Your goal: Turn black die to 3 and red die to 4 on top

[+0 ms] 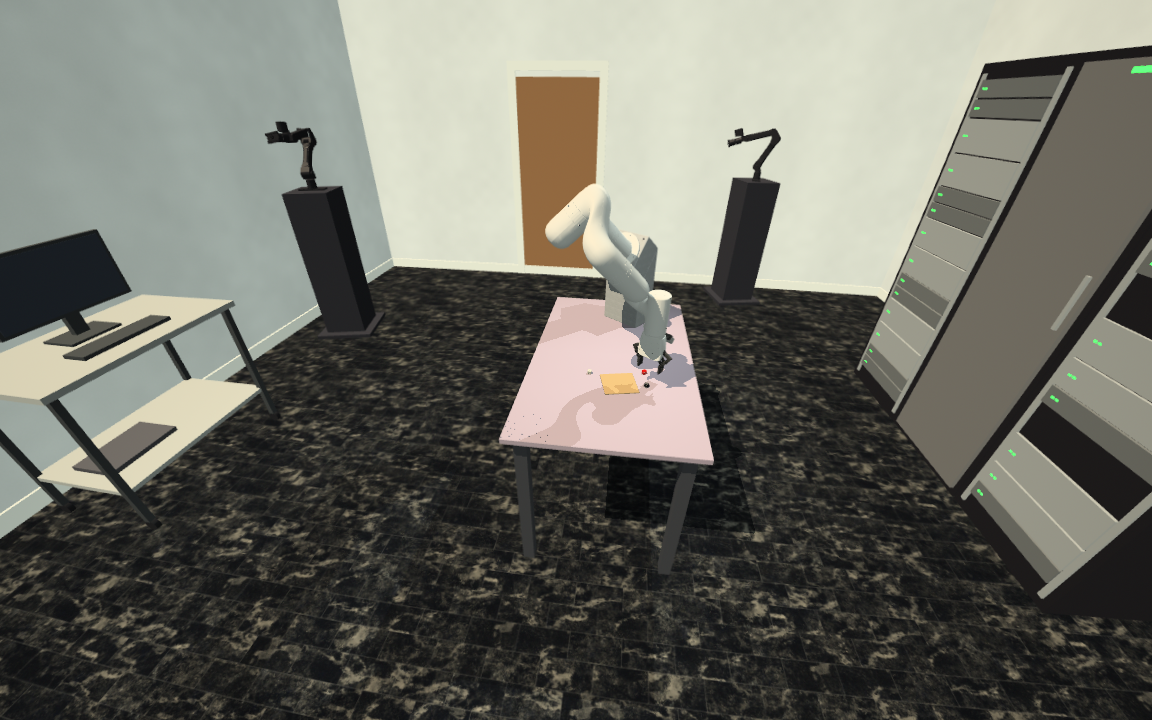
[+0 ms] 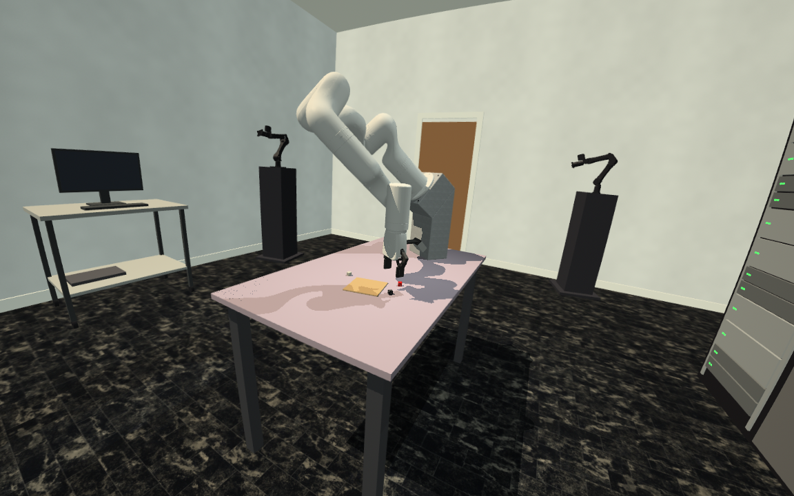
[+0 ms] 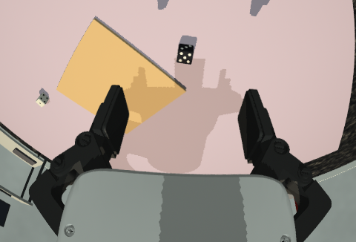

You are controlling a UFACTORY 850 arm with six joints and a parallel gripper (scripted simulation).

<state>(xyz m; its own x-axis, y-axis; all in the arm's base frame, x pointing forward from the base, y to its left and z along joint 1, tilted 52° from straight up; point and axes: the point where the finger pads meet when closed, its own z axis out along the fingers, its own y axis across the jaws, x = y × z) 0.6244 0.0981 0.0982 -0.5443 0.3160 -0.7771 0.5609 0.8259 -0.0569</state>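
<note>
Right now the black die is 9 cm below my hand and 1 cm to the right of it. From my hand the other things lie so: mat 11 cm to the right, 9 cm below, 3 cm behind; then red die 9 cm below, 9 cm behind, 1 cm to the left; then white die 22 cm to the right, 11 cm behind, 9 cm below.
</note>
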